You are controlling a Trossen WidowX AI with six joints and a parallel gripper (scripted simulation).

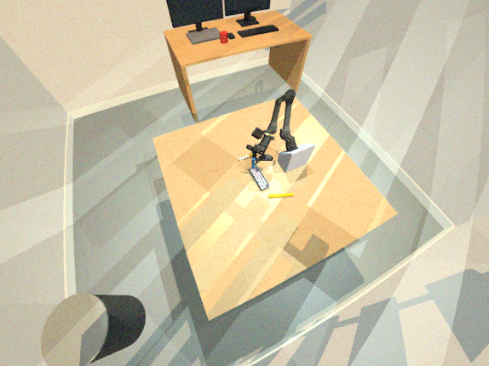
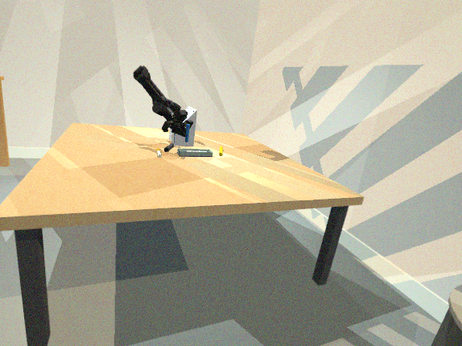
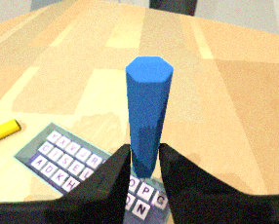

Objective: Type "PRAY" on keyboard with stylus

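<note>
Now: gripper tip 240 mm to the right of the yellow cylinder, 100 mm above it and 80 mm past it. From my gripper tip the other things lie so: dark marker (120 mm behind, 90 mm below, 60 mm to the right); then small white pen (130 mm to the right, 100 mm below, 30 mm behind); then blue stylus (20 mm below).
</note>
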